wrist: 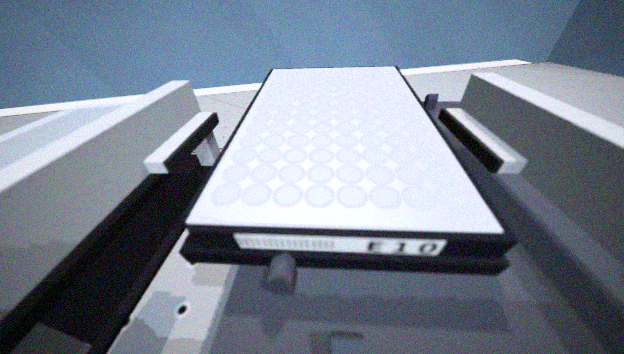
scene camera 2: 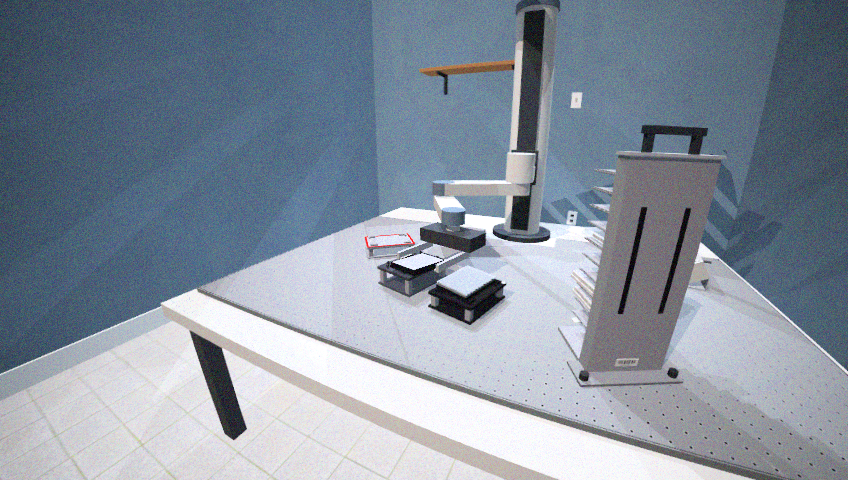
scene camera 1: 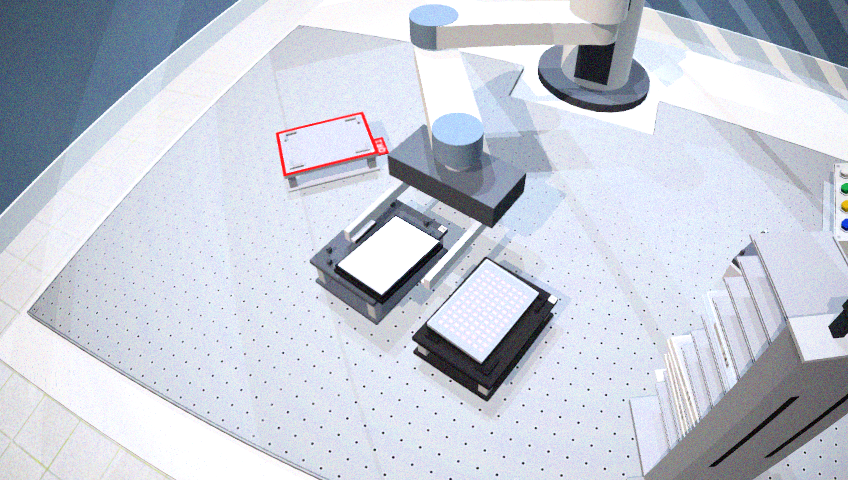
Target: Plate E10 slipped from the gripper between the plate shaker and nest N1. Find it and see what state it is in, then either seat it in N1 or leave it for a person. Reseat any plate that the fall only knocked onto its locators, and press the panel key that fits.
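Frame: origin at the arm's base, x right, y ahead, z up, level; metres.
Seen in the pictures: gripper, between the fingertips: [wrist: 325, 98] [scene camera 2: 416, 262] [scene camera 1: 385, 259]; arm's base, origin of its link: [scene camera 2: 520, 234] [scene camera 1: 593, 78].
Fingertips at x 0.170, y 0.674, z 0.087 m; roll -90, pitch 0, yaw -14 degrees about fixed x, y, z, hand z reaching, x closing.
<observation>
Pixels of each thing's top centre, then the offset from my fingertips to it. "pt": a spot on its surface instead.
- Plate E10, centre of its top: [wrist: 333, 100] [scene camera 1: 388, 250] [scene camera 2: 418, 259] dx +0.001, dy -0.012, dz +0.003 m
- round locator peg, a spot on its surface: [wrist: 281, 274] pt dx -0.030, dy -0.076, dz -0.012 m
- second plate, centre of its top: [wrist: 25, 140] [scene camera 1: 484, 306] [scene camera 2: 467, 277] dx -0.145, dy +0.016, dz -0.010 m
Plate E10 [scene camera 1: 397, 246] [scene camera 2: 421, 259] [wrist: 320, 145], white-topped with a dark skirt, lies right side up on a grey stand [scene camera 1: 342, 252] [wrist: 390, 287]. Its label faces the wrist camera. A round locator peg [wrist: 281, 274] stands in front of the label edge; I cannot tell whether the skirt is fully seated. My gripper [scene camera 1: 389, 258] [scene camera 2: 419, 261] [wrist: 325, 98] is open, its fingers on both sides of E10 with gaps at the pads. A second plate [scene camera 1: 482, 309] [scene camera 2: 468, 280] lies on a black stand [scene camera 1: 518, 333] [scene camera 2: 484, 293]; its exact seating is unclear. I cannot tell which stand is N1.
A red-outlined stand [scene camera 1: 327, 142] [scene camera 2: 389, 240] is behind and left of the grey one. A tall plate rack [scene camera 1: 767, 333] [scene camera 2: 651, 261] stands at the right. Part of the key panel shows at the right edge, with green [scene camera 1: 845, 188], yellow [scene camera 1: 845, 205] and blue [scene camera 1: 845, 224] keys.
</observation>
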